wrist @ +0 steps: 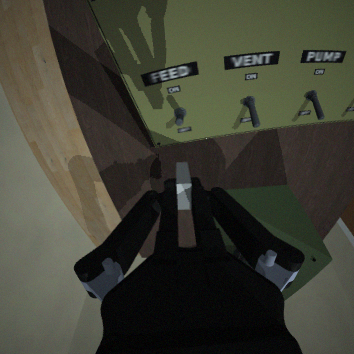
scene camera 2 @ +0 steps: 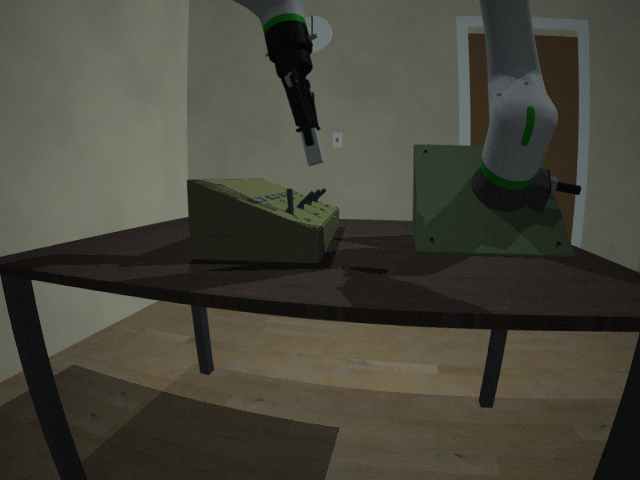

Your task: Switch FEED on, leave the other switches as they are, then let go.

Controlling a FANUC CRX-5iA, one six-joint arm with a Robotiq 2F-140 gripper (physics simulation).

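Places are measured from the arm's base along level axes (x ahead, y left, z up), in centimetres.
Pixels of known places: gripper, fingertip midpoint: (wrist: pixel 181 171) (scene camera 2: pixel 316 163); arm's base, link origin: (scene camera 2: pixel 501 188).
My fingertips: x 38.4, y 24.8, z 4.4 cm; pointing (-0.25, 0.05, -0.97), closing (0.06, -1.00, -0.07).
For each thing: its top centre in the pictures, then the offset to it from my fingertips. Level surfaces: height alone.
- FEED lever, top centre: (wrist: pixel 178 122) (scene camera 2: pixel 290 188) dx +5.4, dy +0.8, dz -4.8 cm
- VENT lever, top centre: (wrist: pixel 257 116) (scene camera 2: pixel 306 190) dx +6.9, dy -11.2, dz -5.8 cm
- PUMP lever, top centre: (wrist: pixel 323 109) dx +9.8, dy -22.9, dz -5.8 cm
- dark table, surface height: dz -18.5 cm
The green switch box (scene camera 2: pixel 248 227) (wrist: pixel 210 30) stands on the table. The FEED lever (scene camera 2: pixel 290 200) (wrist: pixel 180 116) stands nearly upright in the scene view and looks short, end-on, in the wrist view. The VENT lever (wrist: pixel 253 111) and PUMP lever (wrist: pixel 315 104) lean toward the box's low edge, away from their ON labels. In the scene view the levers behind FEED overlap and lean right. My gripper (scene camera 2: pixel 314 163) (wrist: pixel 181 171) is shut and empty, its fingertips together. It hangs above the low side of the box, up and right of the FEED lever in the scene view, touching no lever.
A second, darker green box (scene camera 2: pixel 444 206) (wrist: pixel 270 210) with a sloping face stands on the right of the dark table (scene camera 2: pixel 372 294). The arm's grey elbow section (scene camera 2: pixel 516 118) hangs in front of that box. Another lever is partly cut off at the wrist view's right edge.
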